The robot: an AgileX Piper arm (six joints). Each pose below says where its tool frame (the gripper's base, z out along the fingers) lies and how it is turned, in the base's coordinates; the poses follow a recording.
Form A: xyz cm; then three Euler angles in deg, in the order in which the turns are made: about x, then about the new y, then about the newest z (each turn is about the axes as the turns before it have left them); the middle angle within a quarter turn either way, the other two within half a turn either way.
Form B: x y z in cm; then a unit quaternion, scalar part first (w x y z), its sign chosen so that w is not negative. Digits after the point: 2 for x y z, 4 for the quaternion.
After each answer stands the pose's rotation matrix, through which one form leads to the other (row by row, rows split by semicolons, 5 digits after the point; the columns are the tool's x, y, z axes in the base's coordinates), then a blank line. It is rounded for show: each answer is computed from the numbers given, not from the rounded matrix.
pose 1, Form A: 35.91 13.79 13.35 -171.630 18.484 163.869
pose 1, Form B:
35.91 13.79 13.35 0.1687 -0.1265 0.9763 0.0488
-0.91107 -0.26350 0.31704; -0.23054 0.96322 0.13806; -0.34176 0.05269 -0.93831

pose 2, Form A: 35.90 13.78 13.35 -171.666 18.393 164.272
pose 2, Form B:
35.90 13.78 13.35 0.1677 -0.1232 0.9769 0.0492
-0.91339 -0.25722 0.31553; -0.22419 0.96479 0.13754; -0.33980 0.05489 -0.93889

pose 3, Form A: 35.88 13.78 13.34 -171.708 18.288 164.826
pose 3, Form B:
35.88 13.78 13.34 0.1665 -0.1186 0.9776 0.0498
-0.91639 -0.24853 0.31379; -0.21534 0.96689 0.13693; -0.33744 0.05791 -0.93957

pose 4, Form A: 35.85 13.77 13.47 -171.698 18.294 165.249
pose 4, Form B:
35.85 13.77 13.47 0.1664 -0.1150 0.9780 0.0505
-0.91817 -0.24175 0.31389; -0.20812 0.96845 0.13709; -0.33713 0.06055 -0.93951

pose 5, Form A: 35.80 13.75 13.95 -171.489 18.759 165.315
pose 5, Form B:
35.80 13.75 13.95 0.1705 -0.1137 0.9774 0.0518
-0.91595 -0.24004 0.32159; -0.20467 0.96875 0.14014; -0.34518 0.06254 -0.93645

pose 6, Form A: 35.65 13.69 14.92 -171.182 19.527 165.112
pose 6, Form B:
35.65 13.69 14.92 0.1775 -0.1144 0.9760 0.0532
-0.91084 -0.24215 0.33425; -0.20437 0.96817 0.14448; -0.35860 0.06329 -0.93134

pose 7, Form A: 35.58 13.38 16.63 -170.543 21.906 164.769
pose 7, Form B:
35.58 13.38 16.63 0.1984 -0.1141 0.9719 0.0551
-0.89521 -0.24374 0.37308; -0.19999 0.96787 0.15244; -0.39825 0.06185 -0.91519

